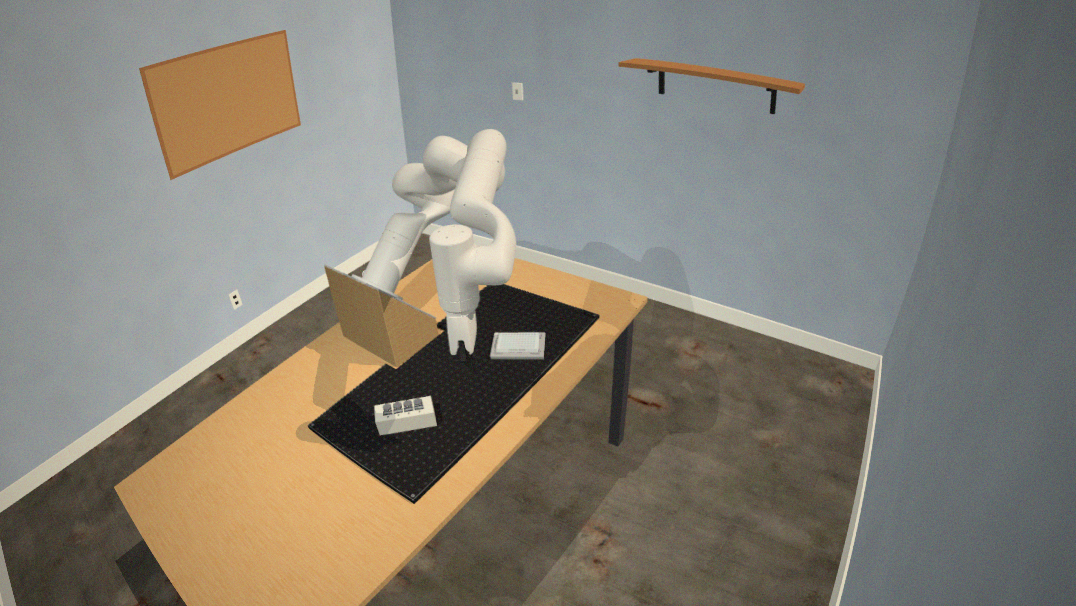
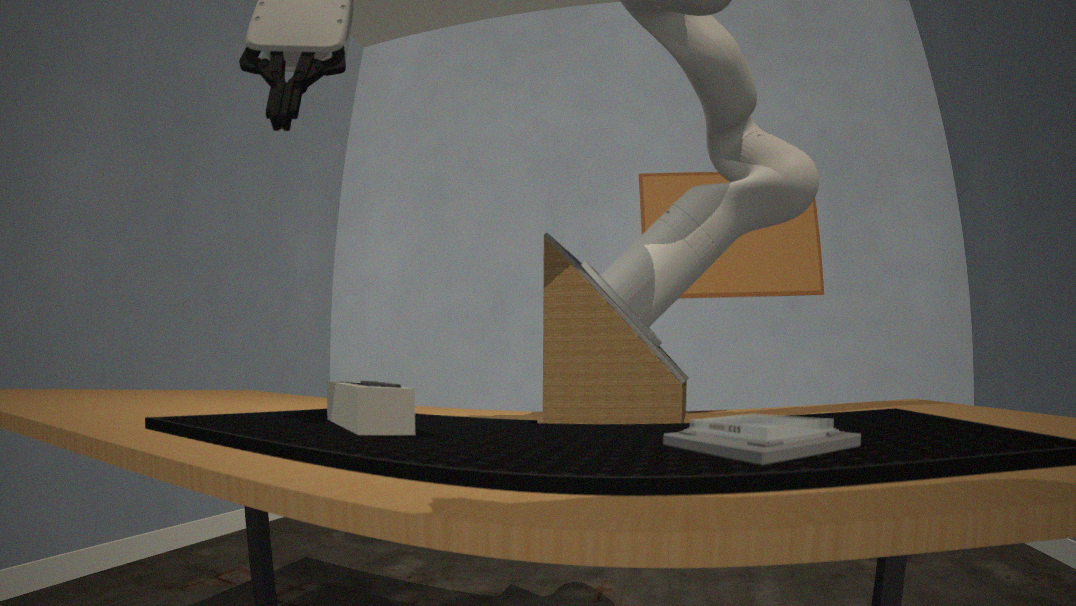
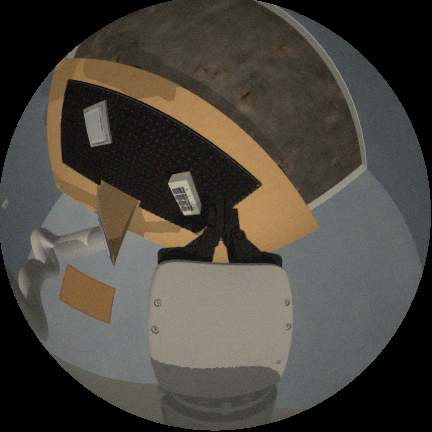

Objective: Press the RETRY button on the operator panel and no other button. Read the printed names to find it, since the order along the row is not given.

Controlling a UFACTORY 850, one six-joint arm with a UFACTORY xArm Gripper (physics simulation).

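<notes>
The operator panel (image 1: 406,423) (image 2: 374,410) (image 3: 188,200) is a pale box on the black perforated mat (image 1: 451,406) (image 2: 527,459) (image 3: 150,155). A row of dark buttons (image 1: 402,406) (image 3: 179,198) is on its top, with small printed marks beside them. The names are too small to read, so I cannot tell which button is RETRY. My gripper (image 1: 461,352) (image 2: 281,126) (image 3: 221,204) is shut with nothing between the fingers. It points down and hangs high above the mat, well clear of the panel.
A white plate-like tray (image 1: 518,345) (image 2: 762,440) (image 3: 97,124) lies on the mat, away from the panel. The wooden wedge (image 1: 376,319) (image 2: 602,361) (image 3: 117,215) carrying the arm's base stands at the mat's edge. All stand on the wooden table (image 1: 225,466) (image 2: 602,526) (image 3: 280,210).
</notes>
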